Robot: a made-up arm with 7 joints. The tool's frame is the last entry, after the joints.
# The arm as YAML. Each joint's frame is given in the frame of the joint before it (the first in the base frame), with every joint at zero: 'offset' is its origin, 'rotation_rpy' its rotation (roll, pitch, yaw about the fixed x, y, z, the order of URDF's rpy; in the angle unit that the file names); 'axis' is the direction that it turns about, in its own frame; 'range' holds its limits. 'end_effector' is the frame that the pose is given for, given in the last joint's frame.
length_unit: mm
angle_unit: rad
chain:
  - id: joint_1
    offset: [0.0, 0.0, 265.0]
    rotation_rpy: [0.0, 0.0, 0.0]
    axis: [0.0, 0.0, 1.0]
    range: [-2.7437, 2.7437]
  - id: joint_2
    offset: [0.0, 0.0, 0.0]
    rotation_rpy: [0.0, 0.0, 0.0]
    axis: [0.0, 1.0, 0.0]
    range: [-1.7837, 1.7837]
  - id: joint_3
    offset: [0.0, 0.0, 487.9]
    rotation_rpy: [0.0, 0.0, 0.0]
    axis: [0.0, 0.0, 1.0]
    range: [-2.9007, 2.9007]
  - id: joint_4
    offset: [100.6, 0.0, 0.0]
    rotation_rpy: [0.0, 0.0, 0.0]
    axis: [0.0, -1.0, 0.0]
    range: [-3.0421, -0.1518]
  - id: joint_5
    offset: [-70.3, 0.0, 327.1]
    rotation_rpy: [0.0, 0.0, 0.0]
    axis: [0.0, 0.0, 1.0]
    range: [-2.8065, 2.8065]
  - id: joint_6
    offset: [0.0, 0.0, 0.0]
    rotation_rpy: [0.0, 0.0, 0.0]
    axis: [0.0, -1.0, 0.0]
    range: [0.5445, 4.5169]
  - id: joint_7
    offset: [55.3, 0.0, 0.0]
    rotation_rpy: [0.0, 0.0, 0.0]
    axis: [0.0, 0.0, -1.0]
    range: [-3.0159, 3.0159]
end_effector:
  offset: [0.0, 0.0, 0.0]
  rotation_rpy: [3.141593, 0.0, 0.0]
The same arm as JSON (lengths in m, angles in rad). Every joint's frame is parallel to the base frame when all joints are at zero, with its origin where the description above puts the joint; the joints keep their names.
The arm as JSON. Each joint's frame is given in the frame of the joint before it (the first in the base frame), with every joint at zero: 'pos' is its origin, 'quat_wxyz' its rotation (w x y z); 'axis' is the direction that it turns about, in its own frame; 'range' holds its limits. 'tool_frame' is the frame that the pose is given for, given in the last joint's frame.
{
  "length_unit": "m",
  "angle_unit": "rad",
  "joints": [
    {
      "joint": "joint_1",
      "pos": [
        0.0,
        0.0,
        0.265
      ],
      "quat_wxyz": [
        1.0,
        0.0,
        0.0,
        0.0
      ],
      "axis": [
        0.0,
        0.0,
        1.0
      ],
      "range": [
        -2.7437,
        2.7437
      ]
    },
    {
      "joint": "joint_2",
      "pos": [
        0.0,
        0.0,
        0.0
      ],
      "quat_wxyz": [
        1.0,
        0.0,
        0.0,
        0.0
      ],
      "axis": [
        0.0,
        1.0,
        0.0
      ],
      "range": [
        -1.7837,
        1.7837
      ]
    },
    {
      "joint": "joint_3",
      "pos": [
        0.0,
        0.0,
        0.4879
      ],
      "quat_wxyz": [
        1.0,
        0.0,
        0.0,
        0.0
      ],
      "axis": [
        0.0,
        0.0,
        1.0
      ],
      "range": [
        -2.9007,
        2.9007
      ]
    },
    {
      "joint": "joint_4",
      "pos": [
        0.1006,
        0.0,
        0.0
      ],
      "quat_wxyz": [
        1.0,
        0.0,
        0.0,
        0.0
      ],
      "axis": [
        0.0,
        -1.0,
        0.0
      ],
      "range": [
        -3.0421,
        -0.1518
      ]
    },
    {
      "joint": "joint_5",
      "pos": [
        -0.0703,
        0.0,
        0.3271
      ],
      "quat_wxyz": [
        1.0,
        0.0,
        0.0,
        0.0
      ],
      "axis": [
        0.0,
        0.0,
        1.0
      ],
      "range": [
        -2.8065,
        2.8065
      ]
    },
    {
      "joint": "joint_6",
      "pos": [
        0.0,
        0.0,
        0.0
      ],
      "quat_wxyz": [
        1.0,
        0.0,
        0.0,
        0.0
      ],
      "axis": [
        0.0,
        -1.0,
        0.0
      ],
      "range": [
        0.5445,
        4.5169
      ]
    },
    {
      "joint": "joint_7",
      "pos": [
        0.0553,
        0.0,
        0.0
      ],
      "quat_wxyz": [
        1.0,
        0.0,
        0.0,
        0.0
      ],
      "axis": [
        0.0,
        0.0,
        -1.0
      ],
      "range": [
        -3.0159,
        3.0159
      ]
    }
  ],
  "tool_frame": {
    "pos": [
      0.0,
      0.0,
      0.0
    ],
    "quat_wxyz": [
      0.0,
      1.0,
      0.0,
      0.0
    ]
  }
}

